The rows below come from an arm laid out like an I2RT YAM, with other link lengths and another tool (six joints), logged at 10 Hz.
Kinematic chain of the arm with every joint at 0, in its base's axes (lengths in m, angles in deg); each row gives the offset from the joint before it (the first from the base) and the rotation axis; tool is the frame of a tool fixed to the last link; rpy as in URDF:
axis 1: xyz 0 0 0.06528 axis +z
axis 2: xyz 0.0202 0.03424 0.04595 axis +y
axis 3: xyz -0.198 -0.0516 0 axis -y
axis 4: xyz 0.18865 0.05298 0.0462 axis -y
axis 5: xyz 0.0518 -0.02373 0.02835 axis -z
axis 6: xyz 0.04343 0 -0.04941 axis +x
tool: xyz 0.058 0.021 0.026 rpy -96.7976 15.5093 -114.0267
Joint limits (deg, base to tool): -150..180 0..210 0..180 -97..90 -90..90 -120..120
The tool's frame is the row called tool.
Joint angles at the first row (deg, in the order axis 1, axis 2, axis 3, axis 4, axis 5, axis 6):
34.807 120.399 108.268 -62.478 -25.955 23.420
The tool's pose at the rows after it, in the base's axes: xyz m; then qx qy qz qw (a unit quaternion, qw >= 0):
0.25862 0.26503 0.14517 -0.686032 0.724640 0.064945 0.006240
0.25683 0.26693 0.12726 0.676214 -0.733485 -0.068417 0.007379
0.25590 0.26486 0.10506 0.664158 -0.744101 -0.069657 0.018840
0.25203 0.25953 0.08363 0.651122 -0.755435 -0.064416 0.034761
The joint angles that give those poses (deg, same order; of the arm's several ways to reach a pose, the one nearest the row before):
36.249 120.857 106.059 -59.505 -24.862 26.982
36.927 121.712 102.479 -55.814 -24.513 29.255
37.037 122.433 97.364 -50.610 -24.032 31.223
37.211 122.715 91.962 -46.064 -22.786 33.146

